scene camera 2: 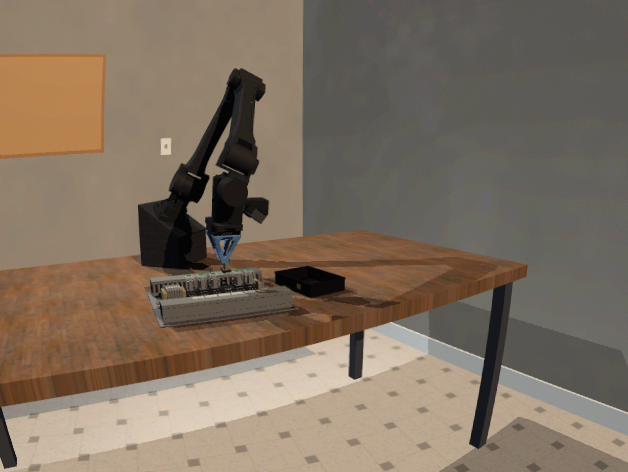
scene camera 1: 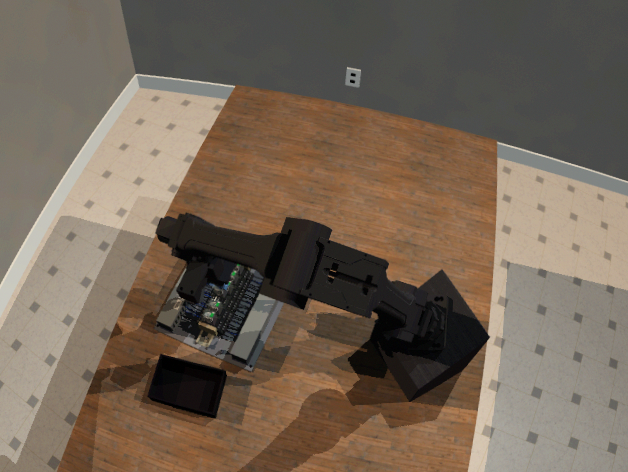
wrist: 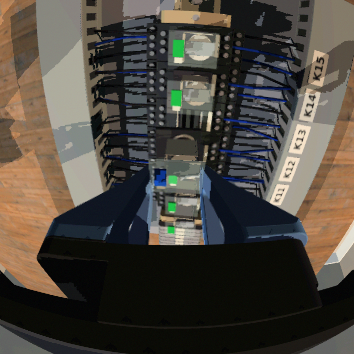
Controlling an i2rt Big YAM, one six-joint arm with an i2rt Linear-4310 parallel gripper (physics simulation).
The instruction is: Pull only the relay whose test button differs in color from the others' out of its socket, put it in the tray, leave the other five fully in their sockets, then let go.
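Seen in the pictures: gripper, between the fingertips: (scene camera 2: 222,261) (scene camera 1: 220,286) (wrist: 175,173); arm's base, origin of its link: (scene camera 2: 170,216) (scene camera 1: 428,323).
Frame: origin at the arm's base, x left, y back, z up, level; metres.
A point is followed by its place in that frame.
My gripper (wrist: 175,173) {x -0.001, y -0.472, z -0.060 m} (scene camera 2: 224,261) {x -0.001, y -0.472, z -0.060 m} is shut on the relay with the blue button (wrist: 160,177) {x 0.008, y -0.466, z -0.045 m} (scene camera 2: 226,265) {x 0.004, y -0.486, z -0.067 m}. The fingers hold this clear-cased relay by its two sides, upright and raised above the relay row, over the gap between green-button relays. Two green-button relays (wrist: 192,49) {x 0.064, y -0.483, z -0.088 m} (wrist: 195,91) {x 0.038, y -0.484, z -0.088 m} sit in the row in front of it in the wrist view; more green buttons (wrist: 172,206) {x -0.055, y -0.462, z -0.087 m} (wrist: 171,229) {x -0.085, y -0.458, z -0.087 m} show beyond and between the fingers. In scene camera 2, several green buttons (scene camera 2: 201,274) {x -0.054, y -0.464, z -0.087 m} (scene camera 2: 236,271) {x 0.030, y -0.484, z -0.086 m} stand in line. The black tray (scene camera 1: 220,395) {x 0.234, y -0.407, z -0.142 m} (scene camera 2: 327,287) {x 0.240, y -0.567, z -0.138 m} stands beside the panel. The arm hides the gripper in scene camera 1.
Grey wire ducts (scene camera 1: 254,329) (scene camera 2: 225,305) run along both sides of the relay row and stand above the base plate. Blue and black wires lie beside the sockets. Labels K11 to K15 (wrist: 300,140) {x -0.008, y -0.568, z -0.113 m} mark one duct. A tan end block (wrist: 195,18) {x 0.083, y -0.486, z -0.115 m} closes the row.
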